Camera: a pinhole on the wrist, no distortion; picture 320 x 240 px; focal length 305.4 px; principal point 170.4 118.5 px. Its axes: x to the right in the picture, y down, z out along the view. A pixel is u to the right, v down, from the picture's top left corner.
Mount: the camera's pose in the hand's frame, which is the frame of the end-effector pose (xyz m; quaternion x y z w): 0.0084 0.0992 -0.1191 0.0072 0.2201 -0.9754 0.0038
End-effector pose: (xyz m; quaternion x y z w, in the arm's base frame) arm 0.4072 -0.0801 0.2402 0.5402 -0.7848 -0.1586 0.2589
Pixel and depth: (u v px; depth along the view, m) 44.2 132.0 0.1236
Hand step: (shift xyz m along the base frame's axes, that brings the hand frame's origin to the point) -0.0429 -0.0385 0.0429
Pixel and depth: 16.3 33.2 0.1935
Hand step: -0.1255 -0.0744 -0.0068
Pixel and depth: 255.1 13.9 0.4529
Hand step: -0.2036 0.1210 -0.2950
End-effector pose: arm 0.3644 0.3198 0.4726 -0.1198 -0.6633 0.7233 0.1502
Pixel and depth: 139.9 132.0 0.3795
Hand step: -0.1149 -0.1788 0.0993
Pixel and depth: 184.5 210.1 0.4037
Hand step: -0.0483 -0.1699 0.2001
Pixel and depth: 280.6 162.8 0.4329
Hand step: 0.0593 -0.2704 0.1616
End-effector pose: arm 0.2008 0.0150 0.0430 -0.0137 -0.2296 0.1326 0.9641
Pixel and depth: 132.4 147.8 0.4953
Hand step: -0.0435 -0.1444 0.3180
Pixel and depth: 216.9 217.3 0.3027
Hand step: -0.0547 -0.1296 0.0924
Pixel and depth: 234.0 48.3 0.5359
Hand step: -0.2761 -0.0629 0.3249
